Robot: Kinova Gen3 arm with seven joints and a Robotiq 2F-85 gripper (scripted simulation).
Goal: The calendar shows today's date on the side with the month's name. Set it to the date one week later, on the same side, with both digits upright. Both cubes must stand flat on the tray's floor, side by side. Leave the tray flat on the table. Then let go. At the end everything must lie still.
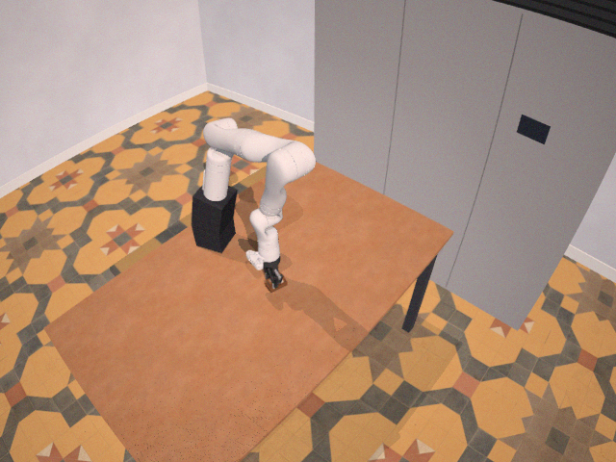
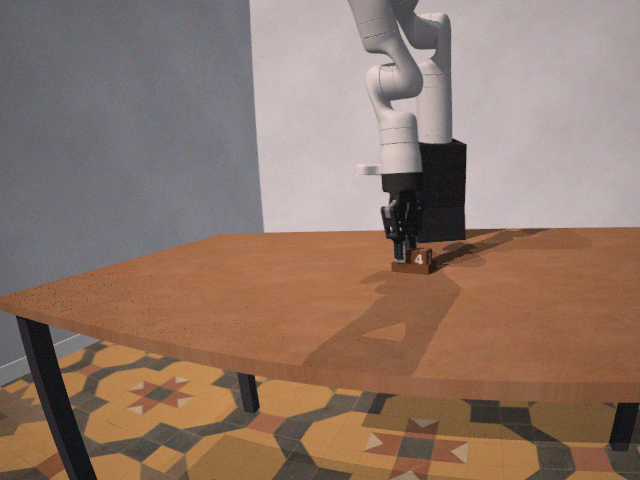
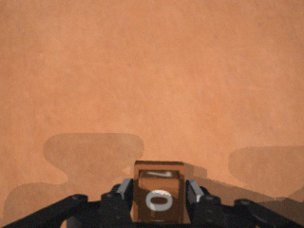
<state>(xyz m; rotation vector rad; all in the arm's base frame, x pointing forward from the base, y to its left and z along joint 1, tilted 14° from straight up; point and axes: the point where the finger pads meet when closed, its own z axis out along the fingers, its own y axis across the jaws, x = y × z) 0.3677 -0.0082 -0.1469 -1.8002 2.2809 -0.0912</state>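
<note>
Now: the brown tray 30 mm below my hand and 20 mm to the left of it.
</note>
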